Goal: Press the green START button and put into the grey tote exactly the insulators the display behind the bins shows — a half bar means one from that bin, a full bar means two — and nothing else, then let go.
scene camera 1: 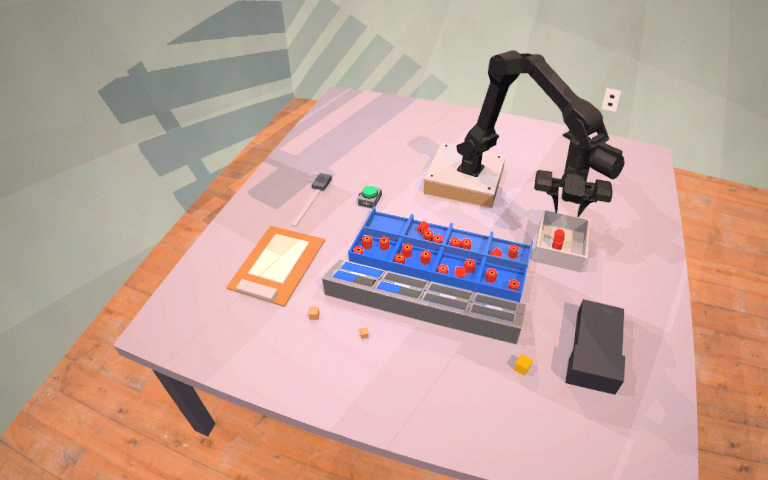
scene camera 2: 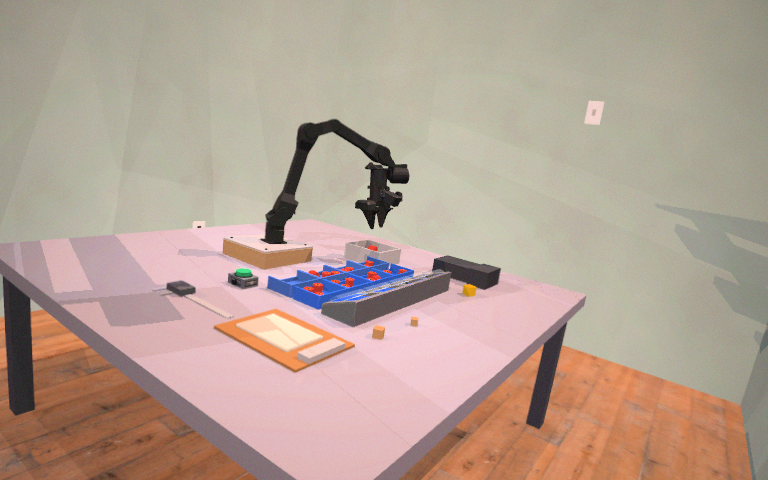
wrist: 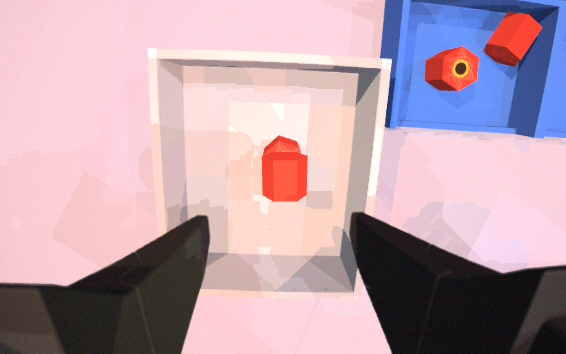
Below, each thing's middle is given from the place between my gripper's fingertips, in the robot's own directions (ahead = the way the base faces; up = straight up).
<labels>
Right now my hand is 90 mm above the grey tote [scene camera 1: 573, 255], 10 mm to the right of it and 10 mm past it. The rest, counted from my hand: dark box [scene camera 1: 596, 362] (280 mm ahead, 170 mm to the left, 90 mm below).
</labels>
